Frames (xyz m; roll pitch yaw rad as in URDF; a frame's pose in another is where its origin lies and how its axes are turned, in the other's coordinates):
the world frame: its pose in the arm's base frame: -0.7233 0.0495 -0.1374 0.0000 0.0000 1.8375
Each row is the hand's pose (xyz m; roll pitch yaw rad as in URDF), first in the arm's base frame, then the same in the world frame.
Working: the arm's base frame: its pose in the world frame: -0.2384 -0.6847 0.1374 0.0000 0.0000 -1.8375

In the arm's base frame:
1: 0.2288 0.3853 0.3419 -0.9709 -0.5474 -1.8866
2: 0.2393 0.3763 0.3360 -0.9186 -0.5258 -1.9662
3: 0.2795 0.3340 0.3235 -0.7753 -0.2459 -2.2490
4: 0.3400 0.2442 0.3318 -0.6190 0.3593 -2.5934
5: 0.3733 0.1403 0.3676 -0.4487 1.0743 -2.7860
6: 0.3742 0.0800 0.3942 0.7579 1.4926 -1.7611
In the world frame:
1: 0.0730 -1.0069 0.4793 -0.9709 -0.5474 2.5591
2: 0.0615 -1.0147 0.4734 -0.9186 -0.5258 2.4795
3: 0.0102 -1.0423 0.4609 -0.7753 -0.2459 2.1967
4: -0.0924 -1.0770 0.4692 -0.6190 0.3593 1.8523
5: -0.2014 -1.0818 0.5050 -0.4487 1.0743 1.6597
6: -0.2598 -1.0667 0.5316 0.7579 1.4926 2.6846

